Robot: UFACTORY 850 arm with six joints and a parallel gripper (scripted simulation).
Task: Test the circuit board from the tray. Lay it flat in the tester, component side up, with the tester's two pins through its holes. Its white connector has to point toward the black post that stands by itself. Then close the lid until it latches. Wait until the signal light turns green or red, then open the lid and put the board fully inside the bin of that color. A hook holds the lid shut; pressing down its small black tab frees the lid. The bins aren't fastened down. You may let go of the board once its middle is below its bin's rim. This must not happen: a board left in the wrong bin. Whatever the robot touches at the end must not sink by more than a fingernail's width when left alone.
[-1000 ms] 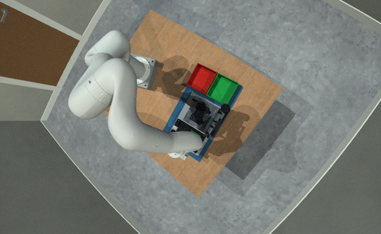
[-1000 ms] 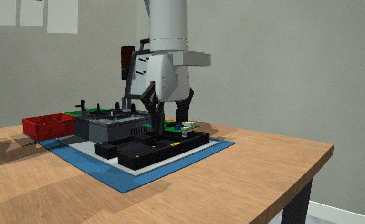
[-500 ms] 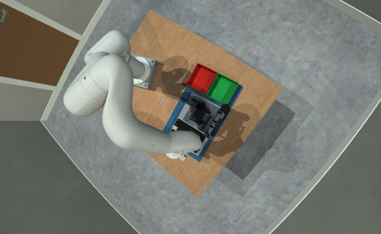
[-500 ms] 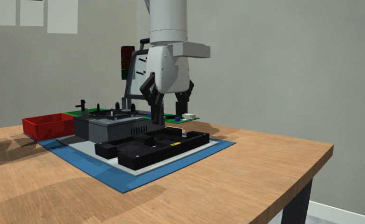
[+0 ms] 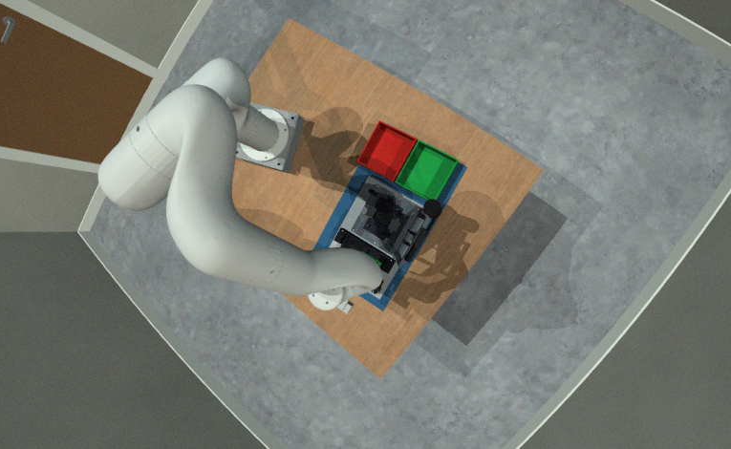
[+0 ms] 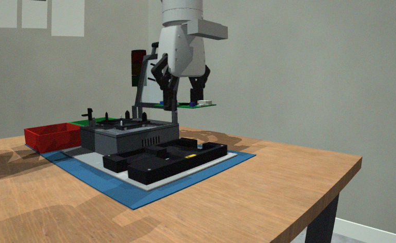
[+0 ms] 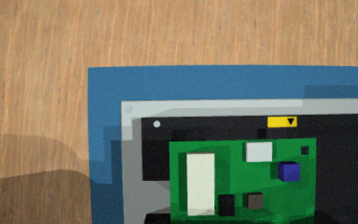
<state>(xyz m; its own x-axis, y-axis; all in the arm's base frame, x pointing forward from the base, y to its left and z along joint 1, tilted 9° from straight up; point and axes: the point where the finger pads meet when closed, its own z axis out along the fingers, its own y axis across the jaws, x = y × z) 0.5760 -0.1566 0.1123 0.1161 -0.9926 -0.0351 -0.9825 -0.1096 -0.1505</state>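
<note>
Right now my hand is right at the green circuit board. Also, from my hand: black hook: 130 mm behind, 210 mm to the left, 30 mm below; then see-through lid: 60 mm ahead, 180 mm to the left, 60 mm above; then green bin: 40 mm behind, 370 mm to the left, 100 mm below.
</note>
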